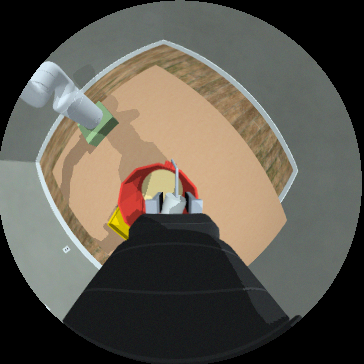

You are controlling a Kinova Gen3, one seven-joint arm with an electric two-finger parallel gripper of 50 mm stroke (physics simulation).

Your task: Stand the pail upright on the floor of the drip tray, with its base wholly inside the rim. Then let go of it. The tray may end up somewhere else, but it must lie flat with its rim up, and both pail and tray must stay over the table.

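Pixels of known places: gripper, between the fingertips: (173,198); arm's base, origin of its link: (93,118).
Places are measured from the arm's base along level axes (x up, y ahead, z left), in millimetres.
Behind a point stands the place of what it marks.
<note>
The red pail (131,197) @[z -77, x 71, y 356 mm] hangs open side up under my gripper (173,198) @[z 11, x 188, y 425 mm], its pale yellow inside bottom showing. It looks roughly upright. My gripper is shut on the light grey grip of the pail's handle, and the thin wire of the handle (176,181) @[z 33, x 192, y 411 mm] runs up to the pail's far rim. The yellow drip tray (119,226) @[z -266, x -59, y 369 mm] shows in part at the lower left of the pail. The pail and my gripper's black body hide the rest of it. The gap between the pail's base and what lies below cannot be judged.
The tan table (210,135) @[z 255, x -63, y 406 mm] spreads under the pail, with its right edge running down to a corner at the lower right. The arm's pale links (82,111) @[z 2, x 108, y 47 mm] rise from a green base block (94,136) @[z -48, x -7, y 69 mm] at the upper left. Wooden floor (240,112) shows beyond the table.
</note>
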